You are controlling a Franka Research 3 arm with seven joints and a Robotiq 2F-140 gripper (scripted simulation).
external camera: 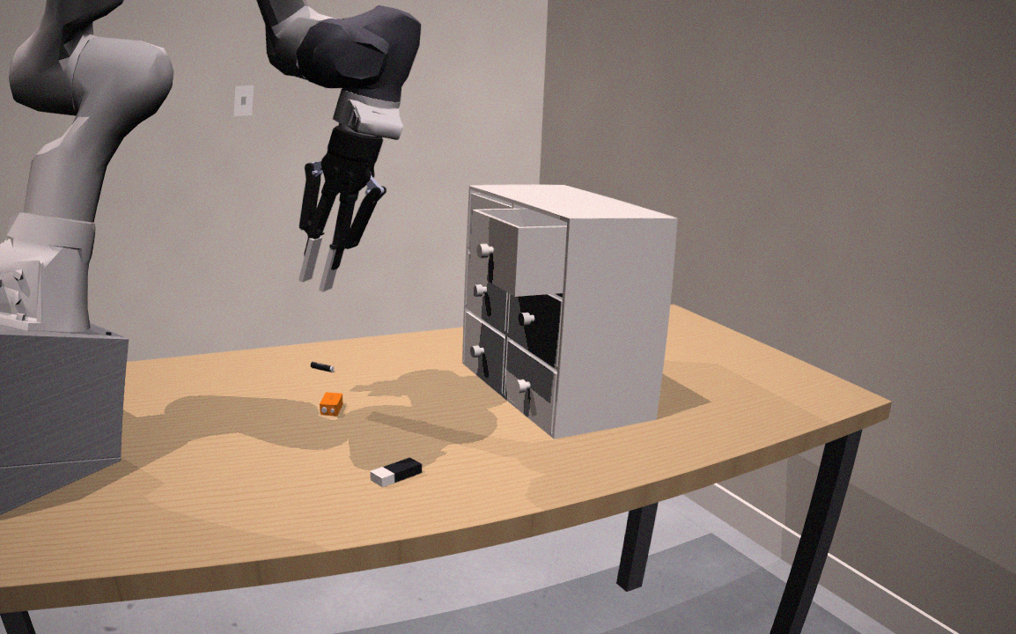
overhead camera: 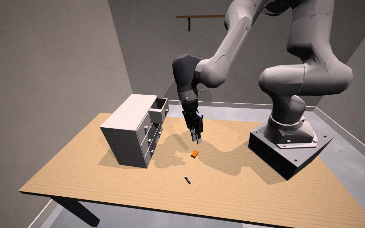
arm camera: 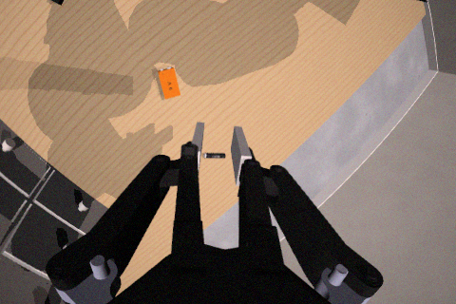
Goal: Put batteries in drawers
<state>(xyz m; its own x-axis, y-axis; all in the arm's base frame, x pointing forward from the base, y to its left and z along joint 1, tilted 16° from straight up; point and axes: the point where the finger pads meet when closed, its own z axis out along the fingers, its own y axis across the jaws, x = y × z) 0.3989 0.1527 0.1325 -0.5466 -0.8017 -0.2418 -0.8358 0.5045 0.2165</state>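
Now: hand 200 mm above the AAA battery, 130 mm to the right of it and 10 mm short of it. The rest, counted from my hand: orange nine-volt battery (200 mm below, 50 mm to the right, 10 mm ahead).
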